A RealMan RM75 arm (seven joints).
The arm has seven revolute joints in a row. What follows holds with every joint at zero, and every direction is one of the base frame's. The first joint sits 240.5 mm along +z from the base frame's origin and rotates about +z. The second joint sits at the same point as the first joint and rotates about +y. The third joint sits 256 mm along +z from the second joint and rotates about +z. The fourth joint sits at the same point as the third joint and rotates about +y. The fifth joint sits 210 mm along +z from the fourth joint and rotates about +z. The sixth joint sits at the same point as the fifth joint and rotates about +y. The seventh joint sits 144 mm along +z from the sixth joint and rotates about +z. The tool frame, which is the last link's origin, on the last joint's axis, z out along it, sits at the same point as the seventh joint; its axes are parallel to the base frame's.
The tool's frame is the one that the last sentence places.
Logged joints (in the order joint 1, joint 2, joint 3, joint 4, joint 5, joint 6, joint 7), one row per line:
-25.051, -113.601, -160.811, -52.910, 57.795, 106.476, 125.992
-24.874, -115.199, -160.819, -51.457, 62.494, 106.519, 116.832
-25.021, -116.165, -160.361, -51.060, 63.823, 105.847, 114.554
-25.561, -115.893, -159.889, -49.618, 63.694, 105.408, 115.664
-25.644, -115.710, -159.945, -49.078, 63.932, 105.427, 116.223
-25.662, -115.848, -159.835, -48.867, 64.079, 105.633, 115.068
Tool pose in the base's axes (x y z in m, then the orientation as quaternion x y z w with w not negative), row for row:
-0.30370, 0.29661, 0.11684, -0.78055, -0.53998, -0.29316, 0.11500
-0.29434, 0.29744, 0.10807, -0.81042, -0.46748, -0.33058, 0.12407
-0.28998, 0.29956, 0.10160, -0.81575, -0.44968, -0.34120, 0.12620
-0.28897, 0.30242, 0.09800, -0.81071, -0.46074, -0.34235, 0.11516
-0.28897, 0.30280, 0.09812, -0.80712, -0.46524, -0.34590, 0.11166
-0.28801, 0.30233, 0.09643, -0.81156, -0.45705, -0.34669, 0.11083
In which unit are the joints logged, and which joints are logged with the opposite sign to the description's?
The joints are logged in degrees. Opposite sign: joint 5, joint 7.
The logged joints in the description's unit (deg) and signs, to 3 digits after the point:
-25.051, -113.601, -160.811, -52.910, -57.795, 106.476, -125.992
-24.874, -115.199, -160.819, -51.457, -62.494, 106.519, -116.832
-25.021, -116.165, -160.361, -51.060, -63.823, 105.847, -114.554
-25.561, -115.893, -159.889, -49.618, -63.694, 105.408, -115.664
-25.644, -115.710, -159.945, -49.078, -63.932, 105.427, -116.223
-25.662, -115.848, -159.835, -48.867, -64.079, 105.633, -115.068

